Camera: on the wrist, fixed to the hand. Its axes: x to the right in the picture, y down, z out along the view.
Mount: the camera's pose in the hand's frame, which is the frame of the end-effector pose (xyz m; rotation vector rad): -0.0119 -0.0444 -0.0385 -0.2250 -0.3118 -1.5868
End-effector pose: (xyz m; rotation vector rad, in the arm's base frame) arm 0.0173 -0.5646 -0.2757 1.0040 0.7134 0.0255
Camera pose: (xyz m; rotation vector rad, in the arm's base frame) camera -0.0265 -0.5640 -0.3166 0.0119 1.0127 -1.3609
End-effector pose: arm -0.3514 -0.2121 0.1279 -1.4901 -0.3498 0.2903
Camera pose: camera -0.3480 -0.2549 0.1698 -0.9756 -1.6902 -0.8175
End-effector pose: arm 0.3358 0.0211 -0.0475 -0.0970 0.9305 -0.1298
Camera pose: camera 0.2947 -0.0220 -0.0548 -1.0276 0.3587 -1.4282
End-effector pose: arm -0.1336 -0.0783 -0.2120 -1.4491 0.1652 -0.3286
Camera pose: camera -0.1620 -0.1147 -0.1738 -1.5583 -1.3067 -1.3594
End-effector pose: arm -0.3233 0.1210 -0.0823 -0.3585 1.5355 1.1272
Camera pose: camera -0.3095 0.0642 -0.0958 -1.1937 0.4551 0.0307
